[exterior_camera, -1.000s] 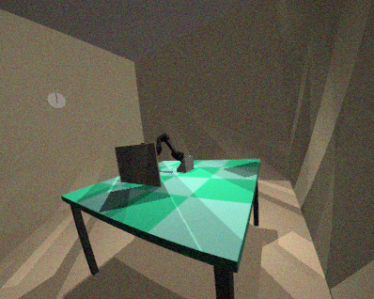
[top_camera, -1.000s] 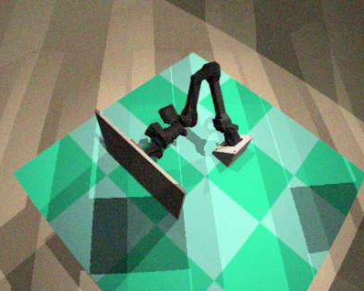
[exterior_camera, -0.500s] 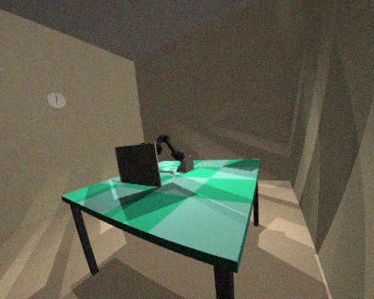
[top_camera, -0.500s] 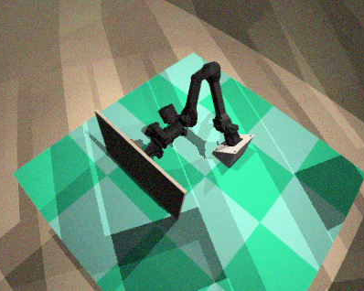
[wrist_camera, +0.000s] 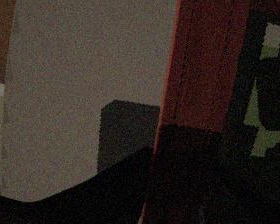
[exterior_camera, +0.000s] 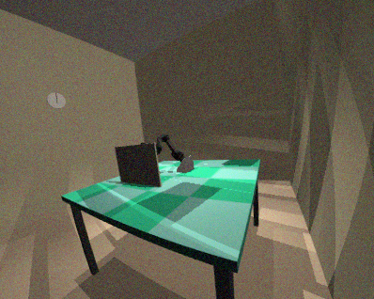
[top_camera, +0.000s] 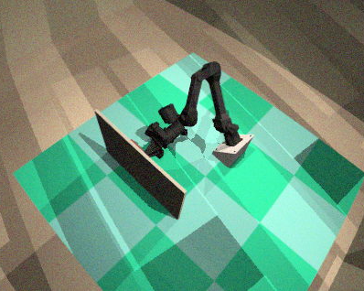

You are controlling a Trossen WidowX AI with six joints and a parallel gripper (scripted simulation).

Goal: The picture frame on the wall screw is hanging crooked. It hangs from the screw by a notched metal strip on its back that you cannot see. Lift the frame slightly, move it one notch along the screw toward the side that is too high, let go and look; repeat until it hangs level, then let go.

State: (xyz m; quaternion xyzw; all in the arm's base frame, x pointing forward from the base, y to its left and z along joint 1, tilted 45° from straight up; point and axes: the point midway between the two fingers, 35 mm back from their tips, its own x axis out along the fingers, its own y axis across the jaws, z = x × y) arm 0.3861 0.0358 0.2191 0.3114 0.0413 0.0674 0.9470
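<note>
My gripper tip is now 5 cm above the picture frame. From my gripper tip the other things lie so: wall panel 2 cm ahead, 7 cm below.
</note>
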